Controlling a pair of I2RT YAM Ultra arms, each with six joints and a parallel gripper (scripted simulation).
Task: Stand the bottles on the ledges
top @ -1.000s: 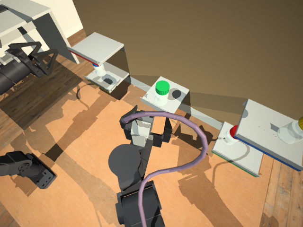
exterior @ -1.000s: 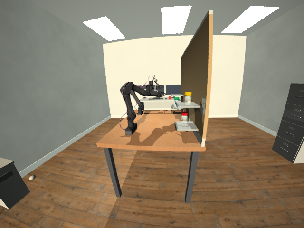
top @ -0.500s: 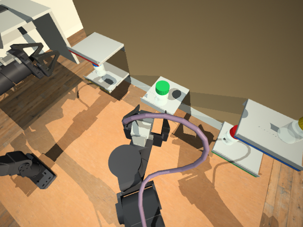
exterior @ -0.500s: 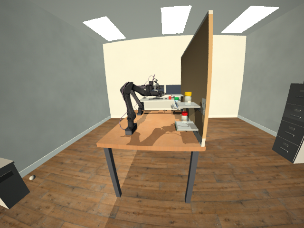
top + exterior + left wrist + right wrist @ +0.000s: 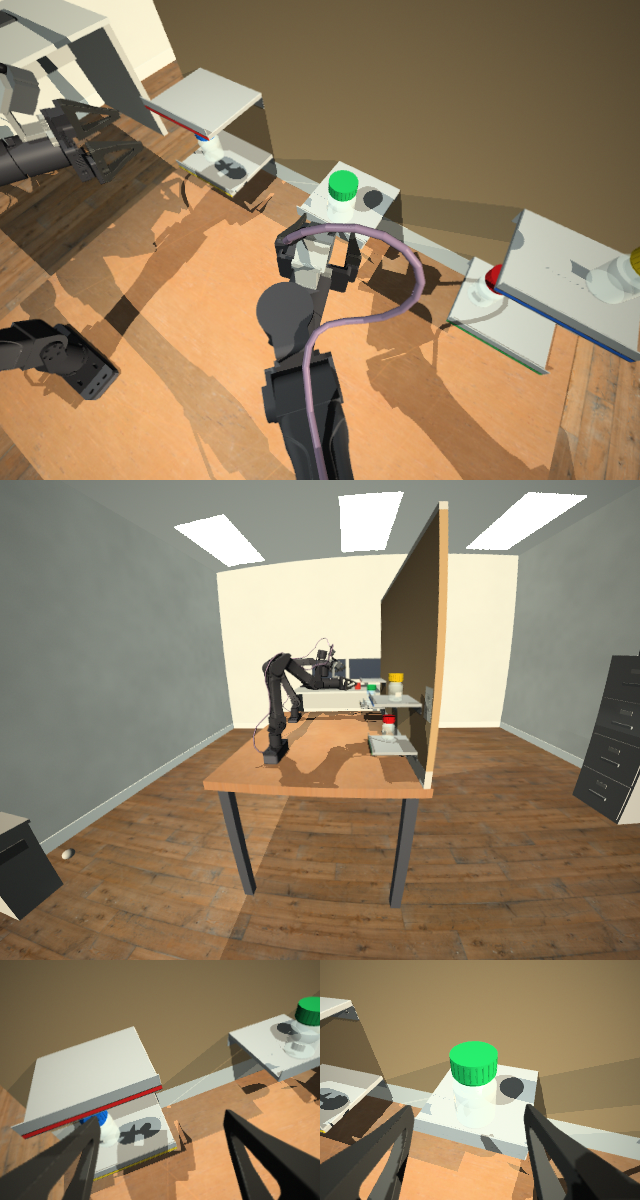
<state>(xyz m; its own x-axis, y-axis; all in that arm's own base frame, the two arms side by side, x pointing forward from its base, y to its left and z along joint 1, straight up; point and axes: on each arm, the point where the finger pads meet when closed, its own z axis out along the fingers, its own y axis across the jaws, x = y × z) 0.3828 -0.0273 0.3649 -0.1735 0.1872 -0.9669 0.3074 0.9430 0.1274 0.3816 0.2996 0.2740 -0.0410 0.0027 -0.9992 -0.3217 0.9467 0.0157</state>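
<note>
Right now my right hand is 11 cm short of the green-capped bottle, 8 cm above it and 2 cm to the right of it. The rest, counted from my right hand: yellow-capped bottle 42 cm to the right, 11 cm ahead, 2 cm above; then red-capped bottle 32 cm to the right, 17 cm below, 12 cm ahead; then brown wall 25 cm ahead, 13 cm above.
</note>
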